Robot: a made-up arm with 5 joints.
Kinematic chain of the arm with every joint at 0, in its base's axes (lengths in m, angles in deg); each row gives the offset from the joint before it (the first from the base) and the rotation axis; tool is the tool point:
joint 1: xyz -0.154 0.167 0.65 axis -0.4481 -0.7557 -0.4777
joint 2: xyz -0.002 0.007 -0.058 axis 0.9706 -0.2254 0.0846
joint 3: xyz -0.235 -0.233 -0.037 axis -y
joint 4: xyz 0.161 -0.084 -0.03 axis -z
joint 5: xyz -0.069 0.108 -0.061 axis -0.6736 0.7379 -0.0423
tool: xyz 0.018 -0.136 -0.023
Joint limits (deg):
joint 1: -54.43..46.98
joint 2: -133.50..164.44
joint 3: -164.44..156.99
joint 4: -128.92..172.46
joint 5: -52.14..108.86
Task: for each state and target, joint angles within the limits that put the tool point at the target. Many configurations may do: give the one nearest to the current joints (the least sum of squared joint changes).
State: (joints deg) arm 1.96 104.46 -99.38 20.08 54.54
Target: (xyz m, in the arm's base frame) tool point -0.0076 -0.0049 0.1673
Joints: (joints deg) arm 46.98 66.66 -74.84 -23.58 39.43
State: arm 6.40 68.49 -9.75 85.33 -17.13
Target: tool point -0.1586 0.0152 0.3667
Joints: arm 5.10 43.53 28.40 101.95 2.59
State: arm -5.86 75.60 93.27 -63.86 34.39
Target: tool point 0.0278 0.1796 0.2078
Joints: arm 25.03 122.58 82.97 -61.36 28.35
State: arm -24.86 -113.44 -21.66 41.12 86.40
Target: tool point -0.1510 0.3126 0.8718
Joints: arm -2.92 -125.41 -1.64 42.19 94.23
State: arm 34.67 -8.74 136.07 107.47 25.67
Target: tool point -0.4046 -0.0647 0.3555
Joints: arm 46.98 40.02 150.45 103.93 35.83
